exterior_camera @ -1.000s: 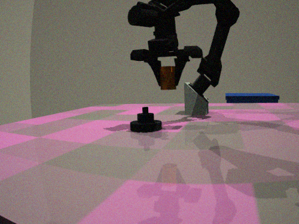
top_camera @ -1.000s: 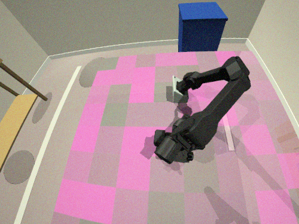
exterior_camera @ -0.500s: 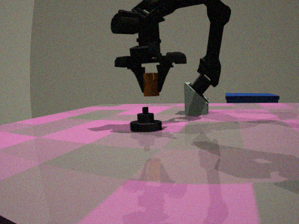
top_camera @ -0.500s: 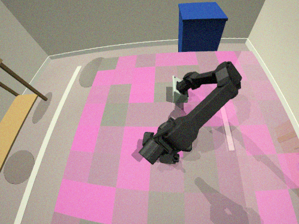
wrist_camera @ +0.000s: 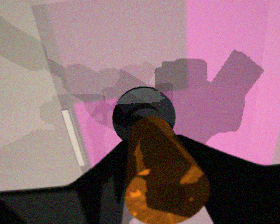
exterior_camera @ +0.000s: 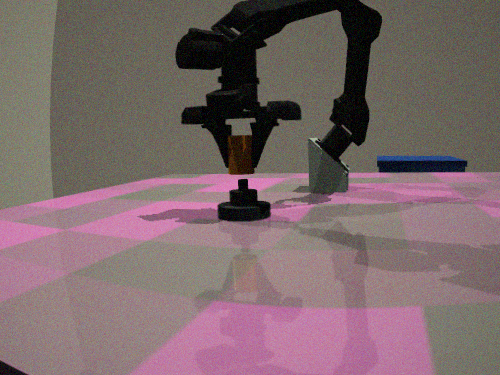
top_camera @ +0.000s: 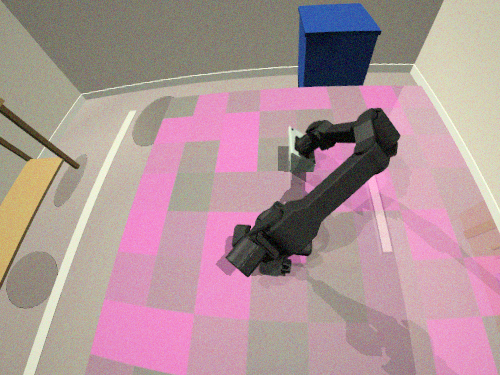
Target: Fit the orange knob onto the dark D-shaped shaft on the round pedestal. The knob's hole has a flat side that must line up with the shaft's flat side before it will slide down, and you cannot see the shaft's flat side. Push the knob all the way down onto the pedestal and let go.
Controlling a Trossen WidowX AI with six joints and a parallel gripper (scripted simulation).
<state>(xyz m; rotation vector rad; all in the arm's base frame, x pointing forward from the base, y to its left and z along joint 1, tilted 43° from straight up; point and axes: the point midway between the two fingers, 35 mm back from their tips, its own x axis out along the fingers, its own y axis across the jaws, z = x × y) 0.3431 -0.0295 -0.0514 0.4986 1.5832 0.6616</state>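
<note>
Right now my gripper tip is 5 cm above the round pedestal. From my gripper tip the other things lie so: orange knob 2 cm above.
</note>
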